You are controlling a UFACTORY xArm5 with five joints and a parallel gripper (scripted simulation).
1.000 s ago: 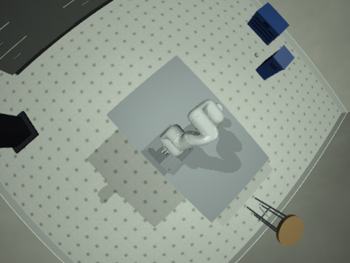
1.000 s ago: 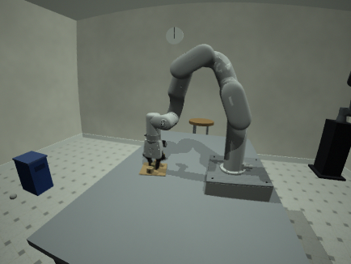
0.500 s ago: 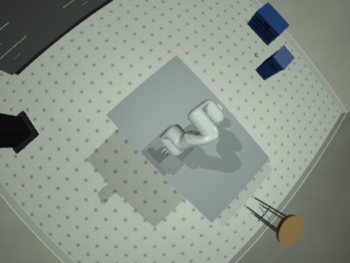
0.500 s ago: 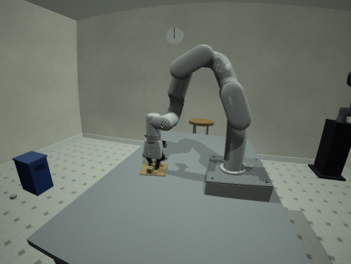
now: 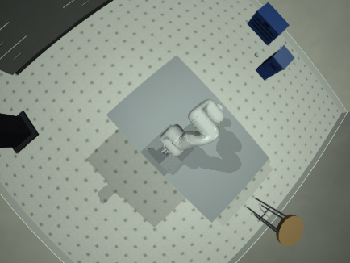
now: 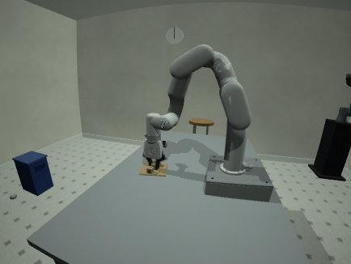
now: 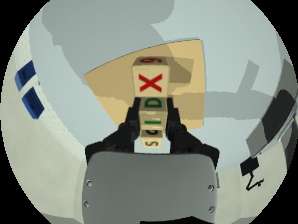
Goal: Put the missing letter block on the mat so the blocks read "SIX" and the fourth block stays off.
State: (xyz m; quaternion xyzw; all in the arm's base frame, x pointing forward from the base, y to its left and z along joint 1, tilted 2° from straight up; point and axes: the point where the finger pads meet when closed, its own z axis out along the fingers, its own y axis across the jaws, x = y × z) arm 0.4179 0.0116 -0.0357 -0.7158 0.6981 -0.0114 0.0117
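Now: hand 20 mm above the tan mat.
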